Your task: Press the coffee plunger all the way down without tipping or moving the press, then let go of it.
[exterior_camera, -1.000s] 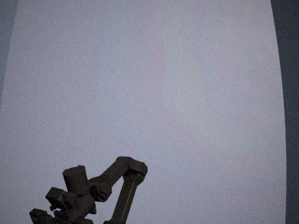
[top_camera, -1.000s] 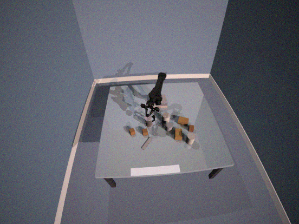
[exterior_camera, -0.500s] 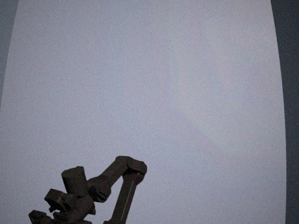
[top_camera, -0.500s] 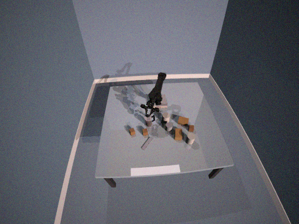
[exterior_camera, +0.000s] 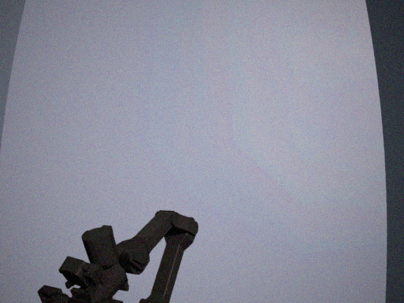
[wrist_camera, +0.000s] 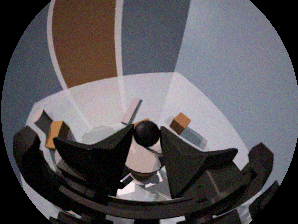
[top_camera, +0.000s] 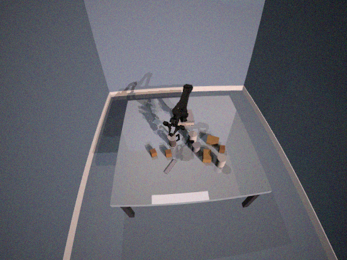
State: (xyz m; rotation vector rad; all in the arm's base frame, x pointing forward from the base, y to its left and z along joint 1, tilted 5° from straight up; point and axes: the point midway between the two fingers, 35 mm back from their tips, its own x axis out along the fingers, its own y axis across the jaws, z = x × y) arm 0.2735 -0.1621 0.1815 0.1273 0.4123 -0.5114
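The coffee press is 90 mm below my gripper tip, 30 mm to the left of it and 30 mm behind it. Also, from my gripper tip: flat grey bar: 190 mm ahead, 180 mm below, 40 mm to the right.
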